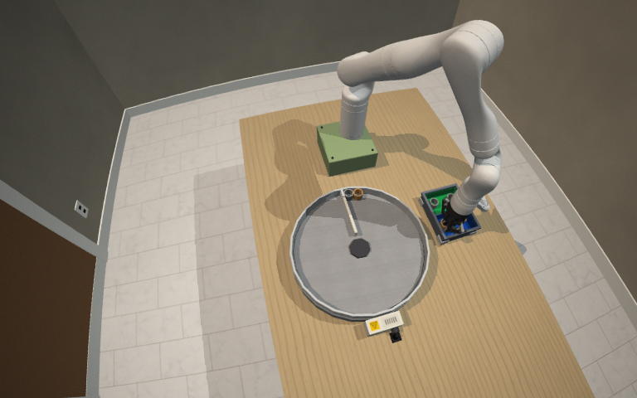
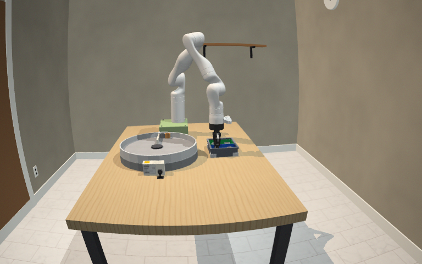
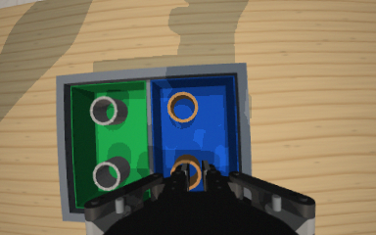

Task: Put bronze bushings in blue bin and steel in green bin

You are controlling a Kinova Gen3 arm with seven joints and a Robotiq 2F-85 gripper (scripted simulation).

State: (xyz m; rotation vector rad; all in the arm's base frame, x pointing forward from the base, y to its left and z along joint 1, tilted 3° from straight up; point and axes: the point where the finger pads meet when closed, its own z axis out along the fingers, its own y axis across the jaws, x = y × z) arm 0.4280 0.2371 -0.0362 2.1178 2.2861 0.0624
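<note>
The blue bin is 50 mm behind my hand, 30 mm to the left of it and 10 mm below it. Also, from my hand: turntable 310 mm to the right, 30 mm ahead, 20 mm above.
</note>
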